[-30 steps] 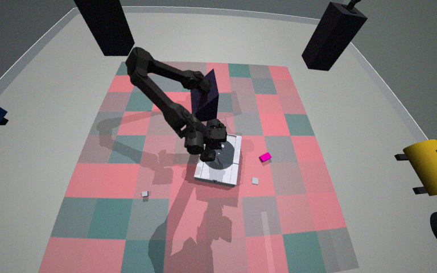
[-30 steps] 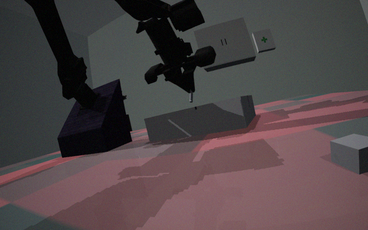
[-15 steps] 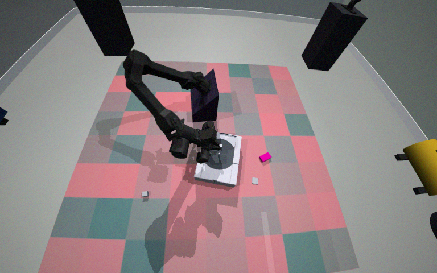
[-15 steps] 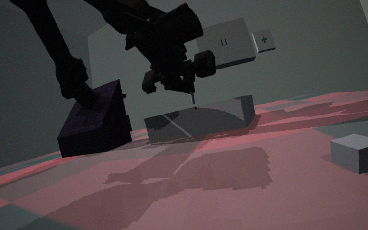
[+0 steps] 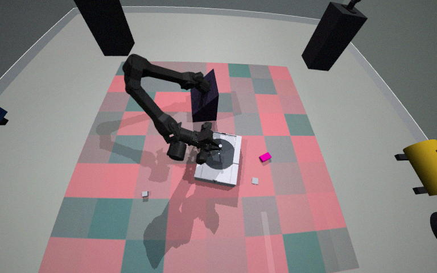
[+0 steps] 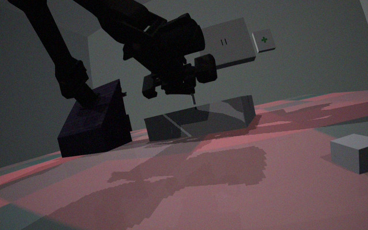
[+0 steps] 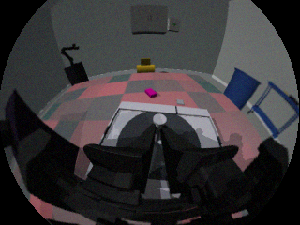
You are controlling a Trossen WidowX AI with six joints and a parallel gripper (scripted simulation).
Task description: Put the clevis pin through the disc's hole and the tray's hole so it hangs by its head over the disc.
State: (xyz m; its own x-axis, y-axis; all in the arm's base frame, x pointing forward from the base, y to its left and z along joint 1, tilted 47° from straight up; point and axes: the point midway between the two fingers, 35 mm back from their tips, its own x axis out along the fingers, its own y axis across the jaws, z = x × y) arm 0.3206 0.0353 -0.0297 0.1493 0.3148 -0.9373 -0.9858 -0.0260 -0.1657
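Right now my gripper tip is 4 cm above the dark aluminium disc, 1 cm to the left of it and 1 cm short of it. Also, from my gripper tip: steel clevis pin 1 cm below; grey cube 33 cm to the right, 19 cm ahead, 9 cm below; steel tray 6 cm below, 2 cm ahead.
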